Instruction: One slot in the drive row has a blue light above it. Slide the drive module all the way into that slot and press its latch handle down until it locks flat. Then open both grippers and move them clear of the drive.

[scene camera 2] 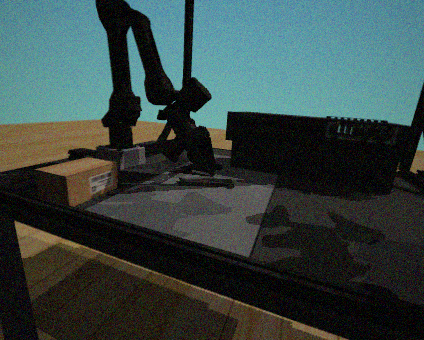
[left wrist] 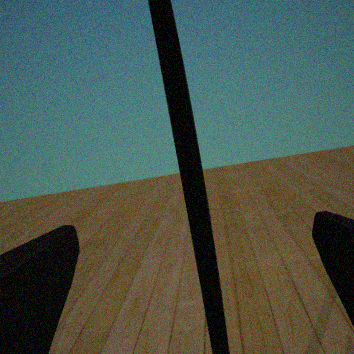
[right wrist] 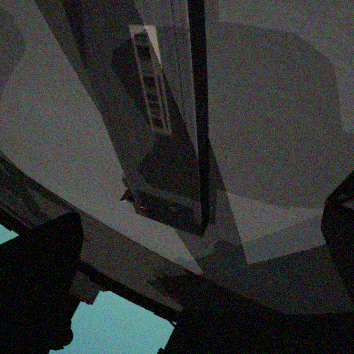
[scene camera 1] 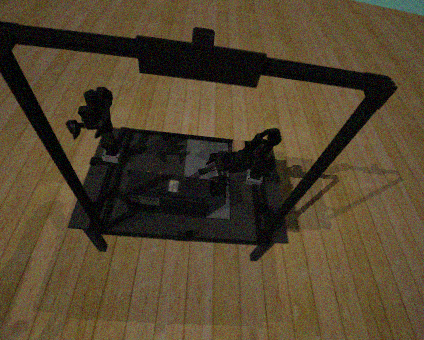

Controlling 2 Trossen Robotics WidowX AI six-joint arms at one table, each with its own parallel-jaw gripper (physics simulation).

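Places are measured from the left arm's base along level axes (x ahead, y left, z up), in metres.
Pixels of known places: left gripper, fingertip midpoint: (left wrist: pixel 197 233) (scene camera 1: pixel 84 138); right gripper, fingertip midpoint: (scene camera 2: pixel 214 173) (right wrist: pixel 205 222) (scene camera 1: pixel 207 171); left arm's base at its link origin: (right wrist: pixel 70 292) (scene camera 1: pixel 112 151); right arm's base at its link origin: (scene camera 2: pixel 121 146) (scene camera 1: pixel 255 174).
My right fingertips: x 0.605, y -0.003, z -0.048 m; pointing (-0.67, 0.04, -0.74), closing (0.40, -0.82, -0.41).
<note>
Ahead of a thing's pixels: the offset from my right fingertips to its middle. Level surfaces: height alone.
The drive module @(0.037 m left, 0.004 m ahead, 0.017 m down) (scene camera 2: pixel 207 183) (right wrist: pixel 172 175) is a long, dark, flat-sided piece lying on the light mat @(0.021 m down) (scene camera 2: pixel 235 225). In the right wrist view its pale label faces the camera and a small orange detail shows near its lower end. The dark drive enclosure @(0.246 m right, 0.195 m back, 0.064 m up) (scene camera 1: pixel 185 204) (scene camera 2: pixel 310 155) stands apart from it. The slots and the blue light cannot be made out. My right gripper (scene camera 2: pixel 212 170) (right wrist: pixel 205 222) is open and empty, close above the module, whose end shows between the fingers. My left gripper (scene camera 1: pixel 73 128) (left wrist: pixel 197 233) is open and empty, raised at the left, far from the module.
A cardboard box @(0.228 m left, 0.196 m ahead, 0.006 m up) (scene camera 2: pixel 75 181) stands by the table edge at the left in scene camera 2. A dark overhead frame (scene camera 1: pixel 200 65) spans the table, and its legs come down at both sides. One dark post (left wrist: pixel 187 150) crosses the left wrist view. The picture is dim, and shadows lie across the mat.
</note>
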